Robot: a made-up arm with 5 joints. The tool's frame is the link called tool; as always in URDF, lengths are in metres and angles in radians. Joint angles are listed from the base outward. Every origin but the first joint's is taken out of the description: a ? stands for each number. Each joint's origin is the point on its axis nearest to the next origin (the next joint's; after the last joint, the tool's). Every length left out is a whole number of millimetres.
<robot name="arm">
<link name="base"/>
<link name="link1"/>
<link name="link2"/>
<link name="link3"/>
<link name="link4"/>
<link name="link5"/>
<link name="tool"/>
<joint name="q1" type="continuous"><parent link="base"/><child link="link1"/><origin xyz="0.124 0.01 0.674" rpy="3.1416 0 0"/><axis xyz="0 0 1"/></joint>
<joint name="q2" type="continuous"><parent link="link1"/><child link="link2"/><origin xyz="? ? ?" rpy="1.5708 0 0"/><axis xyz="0 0 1"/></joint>
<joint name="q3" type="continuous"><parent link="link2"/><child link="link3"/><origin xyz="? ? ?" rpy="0 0 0"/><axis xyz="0 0 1"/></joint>
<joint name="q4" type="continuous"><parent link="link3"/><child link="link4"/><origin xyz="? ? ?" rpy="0 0 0"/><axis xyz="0 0 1"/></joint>
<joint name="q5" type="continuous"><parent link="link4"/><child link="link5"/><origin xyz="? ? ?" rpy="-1.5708 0 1.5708"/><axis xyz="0 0 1"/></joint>
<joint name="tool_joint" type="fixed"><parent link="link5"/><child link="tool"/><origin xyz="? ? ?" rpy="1.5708 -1.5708 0"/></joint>
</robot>
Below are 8 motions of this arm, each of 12 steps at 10 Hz.
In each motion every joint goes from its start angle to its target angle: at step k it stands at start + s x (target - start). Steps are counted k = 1, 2, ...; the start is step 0. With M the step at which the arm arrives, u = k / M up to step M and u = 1 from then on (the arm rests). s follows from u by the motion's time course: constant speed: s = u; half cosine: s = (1 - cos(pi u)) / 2; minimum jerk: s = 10 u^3 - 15 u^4 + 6 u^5.
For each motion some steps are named. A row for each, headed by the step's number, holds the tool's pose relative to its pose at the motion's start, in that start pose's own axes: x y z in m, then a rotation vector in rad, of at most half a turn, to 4 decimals.
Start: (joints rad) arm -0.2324 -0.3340 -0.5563 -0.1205 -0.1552
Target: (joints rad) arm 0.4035 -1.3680 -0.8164 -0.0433 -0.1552
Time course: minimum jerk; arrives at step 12
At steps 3, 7, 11, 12:
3: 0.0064 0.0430 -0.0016 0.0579 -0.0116 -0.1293
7: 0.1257 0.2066 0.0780 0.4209 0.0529 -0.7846
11: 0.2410 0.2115 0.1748 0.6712 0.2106 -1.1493
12: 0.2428 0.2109 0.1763 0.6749 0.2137 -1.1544

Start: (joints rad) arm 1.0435 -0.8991 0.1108 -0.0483 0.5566
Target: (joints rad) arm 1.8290 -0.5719 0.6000 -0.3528 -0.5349
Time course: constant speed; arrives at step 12
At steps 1, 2, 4, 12:
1: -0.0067 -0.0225 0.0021 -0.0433 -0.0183 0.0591
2: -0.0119 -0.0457 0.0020 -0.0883 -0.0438 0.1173
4: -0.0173 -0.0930 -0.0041 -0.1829 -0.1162 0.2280
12: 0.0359 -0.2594 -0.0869 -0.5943 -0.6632 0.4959

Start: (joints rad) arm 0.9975 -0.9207 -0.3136 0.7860 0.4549
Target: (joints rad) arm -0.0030 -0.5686 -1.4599 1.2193 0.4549
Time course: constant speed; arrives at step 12
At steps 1, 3, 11, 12:
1: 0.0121 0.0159 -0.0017 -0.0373 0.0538 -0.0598
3: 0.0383 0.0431 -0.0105 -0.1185 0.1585 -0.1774
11: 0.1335 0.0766 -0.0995 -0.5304 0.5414 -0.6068
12: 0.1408 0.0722 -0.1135 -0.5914 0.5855 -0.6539

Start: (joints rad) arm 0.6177 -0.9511 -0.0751 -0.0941 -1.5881
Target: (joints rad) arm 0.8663 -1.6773 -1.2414 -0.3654 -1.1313
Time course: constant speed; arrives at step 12
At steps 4, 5, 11, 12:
4: 0.0752 -0.0153 0.1804 0.2300 0.7206 -0.0501
5: 0.1119 -0.0241 0.2158 0.2844 0.9009 -0.0703
11: 0.4107 -0.0940 0.2728 0.5013 1.9911 -0.2436
12: 0.4619 -0.1036 0.2533 0.5062 2.1743 -0.2793

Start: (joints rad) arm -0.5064 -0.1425 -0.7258 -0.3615 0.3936
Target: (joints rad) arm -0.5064 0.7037 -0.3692 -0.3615 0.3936
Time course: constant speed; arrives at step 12
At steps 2, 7, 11, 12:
2: 0.0148 -0.0662 0.0275 0.0000 0.0769 0.1851
7: 0.1054 -0.2090 0.0868 0.0000 0.2691 0.6480
11: 0.2203 -0.2847 0.1182 0.0000 0.4229 1.0183
12: 0.2528 -0.2968 0.1233 0.0000 0.4613 1.1108

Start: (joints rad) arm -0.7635 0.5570 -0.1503 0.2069 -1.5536
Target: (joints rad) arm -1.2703 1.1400 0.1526 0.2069 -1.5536
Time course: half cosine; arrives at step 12
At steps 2, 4, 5, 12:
2: -0.0042 -0.0120 -0.0184 0.0204 -0.0589 0.0282
4: -0.0090 -0.0421 -0.0707 0.0841 -0.2195 0.0989
5: -0.0071 -0.0591 -0.1065 0.1324 -0.3250 0.1400
12: 0.0572 -0.0920 -0.2871 0.4557 -0.8618 0.2723

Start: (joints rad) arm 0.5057 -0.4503 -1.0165 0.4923 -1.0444
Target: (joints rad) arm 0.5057 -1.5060 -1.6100 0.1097 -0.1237
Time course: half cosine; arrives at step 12
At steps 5, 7, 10, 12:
5: 0.1446 0.0817 0.1492 0.3249 0.5801 -0.4856
7: 0.2960 0.1067 0.1982 0.4975 0.8870 -0.9433
10: 0.4850 0.0931 0.1815 0.5799 1.1182 -1.5834
12: 0.5239 0.0840 0.1671 0.5731 1.1475 -1.7360

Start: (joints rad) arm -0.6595 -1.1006 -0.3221 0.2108 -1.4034
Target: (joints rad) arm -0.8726 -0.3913 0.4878 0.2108 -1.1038
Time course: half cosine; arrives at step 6
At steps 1, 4, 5, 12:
1: -0.0075 -0.0051 -0.0282 0.0070 -0.0992 0.0236
4: 0.0740 -0.0866 -0.2772 0.0985 -1.0553 0.4438
5: 0.1342 -0.1061 -0.3135 0.1262 -1.2893 0.6080
12: 0.1584 -0.1118 -0.3223 0.1363 -1.3722 0.6730

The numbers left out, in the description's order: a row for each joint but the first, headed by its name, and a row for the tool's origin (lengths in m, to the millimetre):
q2: 0.02 -0.086 0
q3: 0.023 -0.133 0
q4: 0.172 -0.015 0
q5: 0.108 0.029 0
tool: -0.01 -0.008 0

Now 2 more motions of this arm.
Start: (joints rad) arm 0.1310 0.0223 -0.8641 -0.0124 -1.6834
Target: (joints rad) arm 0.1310 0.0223 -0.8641 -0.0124 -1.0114
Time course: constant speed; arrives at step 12
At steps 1, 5, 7, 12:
1: 0.0000 -0.0005 0.0005 0.0560 0.0000 0.0000
5: 0.0000 -0.0026 0.0025 0.2800 0.0000 0.0000
7: 0.0000 -0.0038 0.0032 0.3920 0.0000 0.0000
12: 0.0000 -0.0072 0.0045 0.6720 0.0000 0.0000

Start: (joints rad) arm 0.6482 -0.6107 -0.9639 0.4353 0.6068
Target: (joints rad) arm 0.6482 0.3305 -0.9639 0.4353 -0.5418
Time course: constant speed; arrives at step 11
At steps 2, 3, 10, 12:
2: -0.0233 -0.0488 0.0326 -0.2083 0.0826 0.1503
3: -0.0313 -0.0744 0.0495 -0.3115 0.1121 0.2321
10: -0.0119 -0.2606 0.1697 -0.9774 0.0756 0.8905
12: 0.0018 -0.2858 0.1856 -1.0588 0.0322 0.9910

